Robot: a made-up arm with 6 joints. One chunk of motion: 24 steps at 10 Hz.
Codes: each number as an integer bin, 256 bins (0 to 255) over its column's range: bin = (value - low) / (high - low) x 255, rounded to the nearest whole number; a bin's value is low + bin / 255 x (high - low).
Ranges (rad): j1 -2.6..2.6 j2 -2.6..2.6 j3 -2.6..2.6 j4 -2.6..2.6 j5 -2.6..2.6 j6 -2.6..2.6
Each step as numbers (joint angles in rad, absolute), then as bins.
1 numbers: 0.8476 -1.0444 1.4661 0.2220 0.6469 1.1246
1 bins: 169 76 199 138 159 183
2 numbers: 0.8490 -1.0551 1.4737 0.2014 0.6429 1.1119
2 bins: 169 76 200 137 159 182
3 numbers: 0.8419 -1.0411 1.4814 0.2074 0.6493 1.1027
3 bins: 169 76 200 138 159 182
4 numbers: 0.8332 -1.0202 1.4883 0.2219 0.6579 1.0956
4 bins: 168 77 200 138 160 181
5 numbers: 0.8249 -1.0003 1.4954 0.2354 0.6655 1.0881
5 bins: 168 78 201 139 160 181
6 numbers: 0.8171 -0.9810 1.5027 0.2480 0.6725 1.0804
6 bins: 168 79 201 140 160 180
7 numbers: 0.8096 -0.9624 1.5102 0.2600 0.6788 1.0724
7 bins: 167 80 202 140 161 180
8 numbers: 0.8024 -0.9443 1.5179 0.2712 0.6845 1.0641
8 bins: 167 81 202 141 161 180
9 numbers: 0.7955 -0.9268 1.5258 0.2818 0.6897 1.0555
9 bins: 167 82 202 141 161 179
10 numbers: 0.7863 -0.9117 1.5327 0.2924 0.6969 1.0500
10 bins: 166 83 203 142 162 179
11 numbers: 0.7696 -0.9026 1.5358 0.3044 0.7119 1.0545
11 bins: 165 83 203 142 162 179
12 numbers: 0.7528 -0.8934 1.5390 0.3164 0.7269 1.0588
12 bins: 164 84 203 143 163 179
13 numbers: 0.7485 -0.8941 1.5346 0.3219 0.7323 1.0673
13 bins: 164 84 203 143 163 180
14 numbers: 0.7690 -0.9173 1.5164 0.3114 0.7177 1.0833
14 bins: 165 83 202 143 163 181
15 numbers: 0.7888 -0.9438 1.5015 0.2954 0.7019 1.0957
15 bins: 166 81 201 142 162 181
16 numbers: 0.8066 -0.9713 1.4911 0.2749 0.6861 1.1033
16 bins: 167 80 201 141 161 182
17 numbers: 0.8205 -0.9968 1.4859 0.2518 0.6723 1.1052
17 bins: 168 79 200 140 160 182
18 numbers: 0.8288 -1.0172 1.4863 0.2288 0.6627 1.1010
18 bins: 168 78 200 139 160 181
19 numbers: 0.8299 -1.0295 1.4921 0.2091 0.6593 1.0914
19 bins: 168 77 201 138 160 181
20 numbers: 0.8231 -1.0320 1.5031 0.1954 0.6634 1.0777
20 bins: 168 77 201 137 160 180
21 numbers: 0.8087 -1.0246 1.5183 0.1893 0.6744 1.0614
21 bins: 167 77 202 137 161 180
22 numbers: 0.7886 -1.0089 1.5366 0.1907 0.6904 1.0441
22 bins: 166 78 203 137 161 179
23 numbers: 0.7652 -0.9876 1.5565 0.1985 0.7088 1.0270
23 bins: 165 79 204 137 162 178
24 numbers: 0.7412 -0.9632 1.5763 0.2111 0.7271 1.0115
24 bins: 164 80 205 138 163 177
